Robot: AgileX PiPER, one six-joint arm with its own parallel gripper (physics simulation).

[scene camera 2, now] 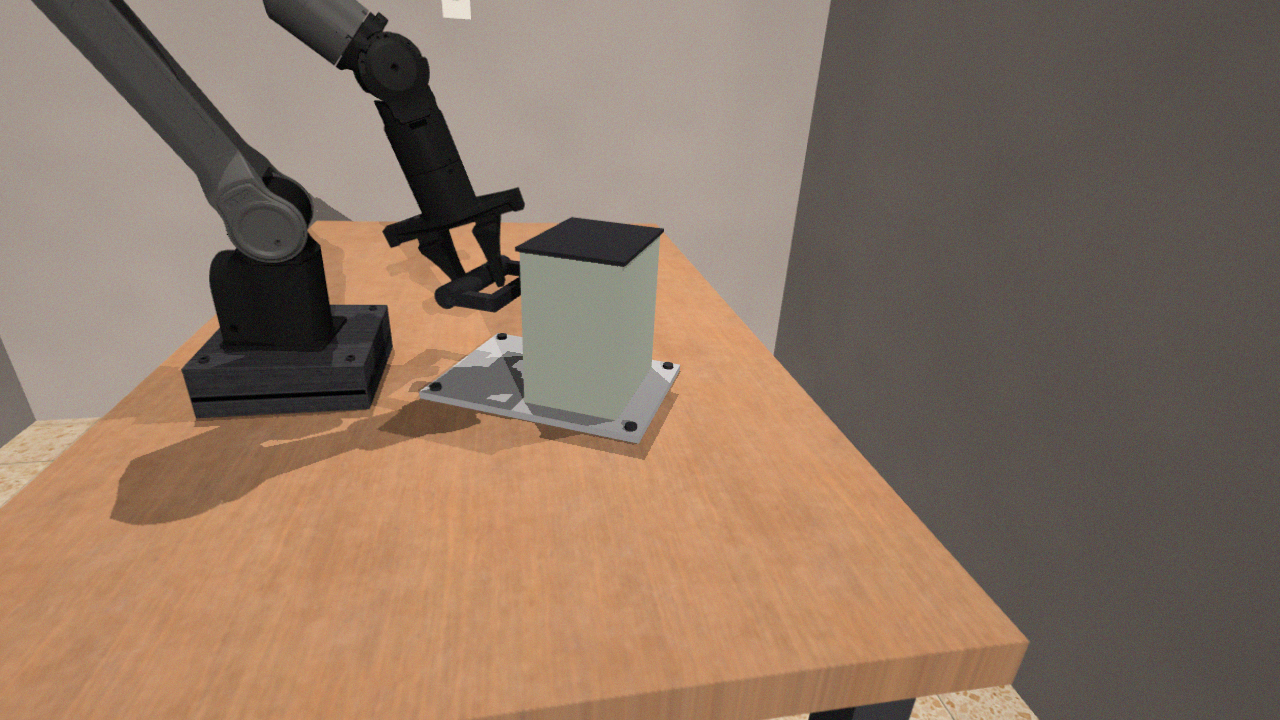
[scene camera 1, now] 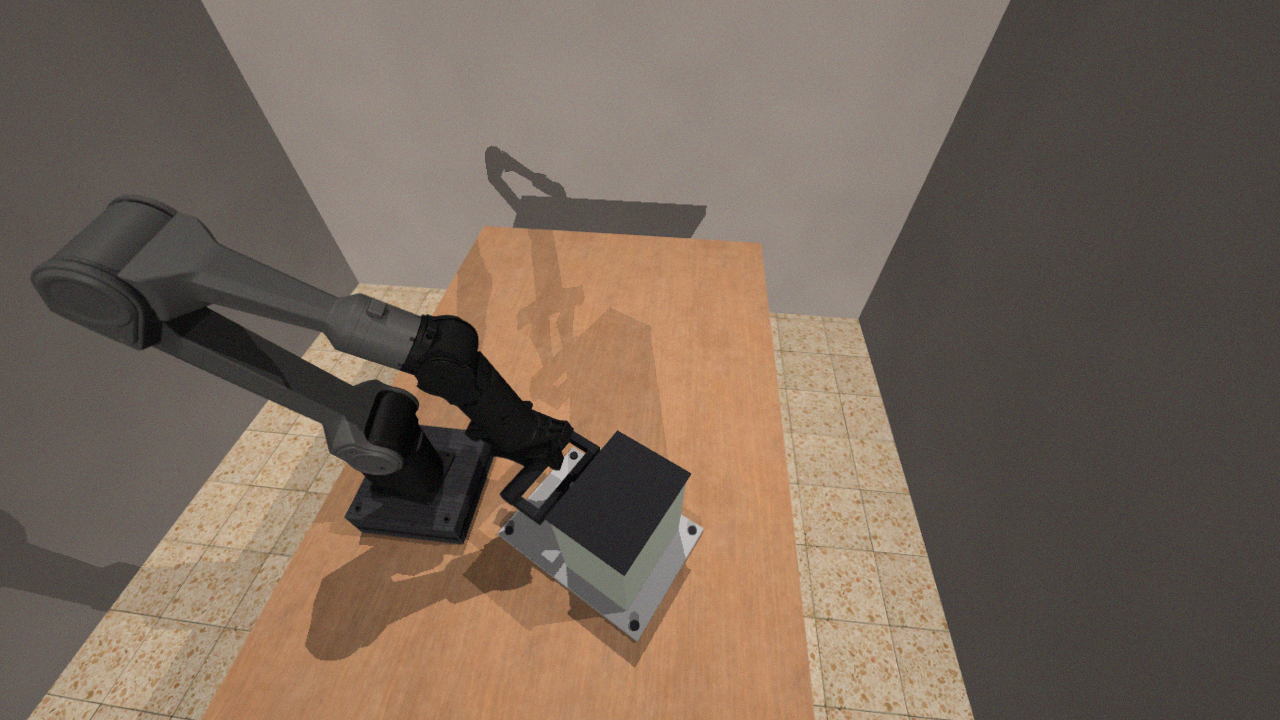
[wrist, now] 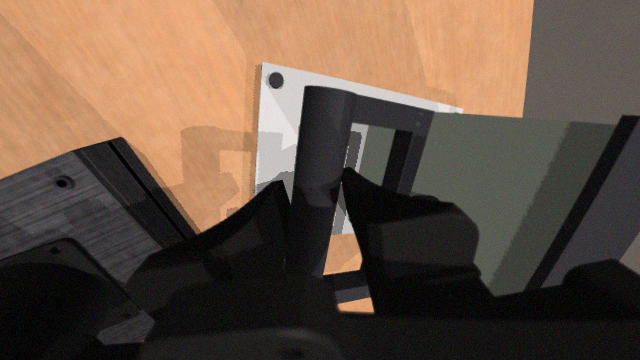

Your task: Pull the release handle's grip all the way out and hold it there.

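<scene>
The release handle's grip (scene camera 1: 521, 481) (scene camera 2: 460, 289) (wrist: 325, 135) is a dark round bar at the outer end of a black rectangular frame. The frame's rear bar (wrist: 398, 155) lies close against the side of a pale green housing (scene camera 1: 653, 550) (scene camera 2: 586, 331) (wrist: 480, 165) with a dark lid. My gripper (scene camera 1: 556, 454) (scene camera 2: 480, 279) (wrist: 314, 189) points down and is shut on the grip, with one finger on the outer side and the other inside the frame's opening. The lower part of the grip is partly hidden by the gripper in the wrist view.
The housing stands on a light metal plate (scene camera 1: 660, 577) (scene camera 2: 650, 398) (wrist: 270, 112) bolted to the wooden table (scene camera 1: 725, 358) (scene camera 2: 537, 555) (wrist: 150, 60). The arm's dark base block (scene camera 1: 411, 528) (scene camera 2: 277, 389) (wrist: 60, 210) stands close to the handle's outer side. Walls surround the table.
</scene>
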